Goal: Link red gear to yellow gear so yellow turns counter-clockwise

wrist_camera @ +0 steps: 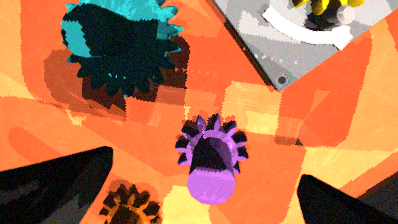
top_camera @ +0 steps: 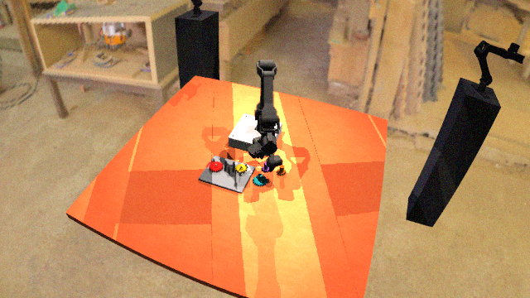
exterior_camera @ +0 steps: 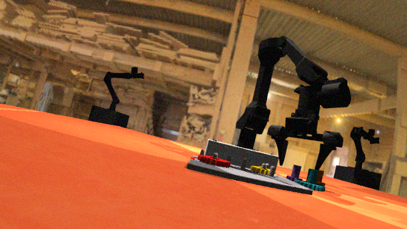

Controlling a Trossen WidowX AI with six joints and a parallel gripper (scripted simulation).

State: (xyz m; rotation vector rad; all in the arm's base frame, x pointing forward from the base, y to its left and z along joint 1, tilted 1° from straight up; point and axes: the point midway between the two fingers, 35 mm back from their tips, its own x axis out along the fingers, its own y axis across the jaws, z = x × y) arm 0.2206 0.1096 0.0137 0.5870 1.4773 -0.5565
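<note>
Now: the purple gear 10 mm below my gripper tip. Also, from my gripper tip: yellow gear: 50 mm ahead, 100 mm to the right, 10 mm below; then orange gear: 10 mm behind, 70 mm to the left, 10 mm below; then cyan gear: 80 mm ahead, 10 mm below.
</note>
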